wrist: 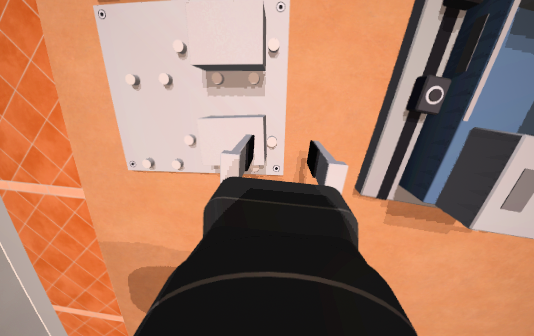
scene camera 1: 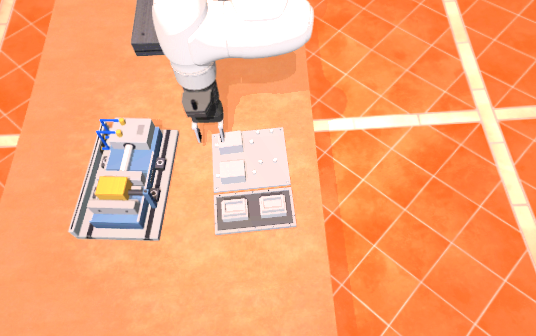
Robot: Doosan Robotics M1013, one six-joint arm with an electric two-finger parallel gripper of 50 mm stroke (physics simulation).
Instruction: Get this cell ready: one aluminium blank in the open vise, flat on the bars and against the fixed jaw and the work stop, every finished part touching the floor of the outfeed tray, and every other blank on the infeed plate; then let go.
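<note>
My gripper is open and empty at the rear left edge of the infeed plate; one finger overlaps the rear pale blank in view, the other is over the table. A second blank stands on the plate's left side in the scene view. Two pocketed finished parts stand apart in the dark outfeed tray. In the vise, a yellow block lies between the jaws beside the work stop; its underside is hidden.
Small pale pins stand on the infeed plate. A grey block housing with blue hoses is at the vise's rear. The vise base's raised side rail runs along the left. A dark slab is at the back, under the arm.
</note>
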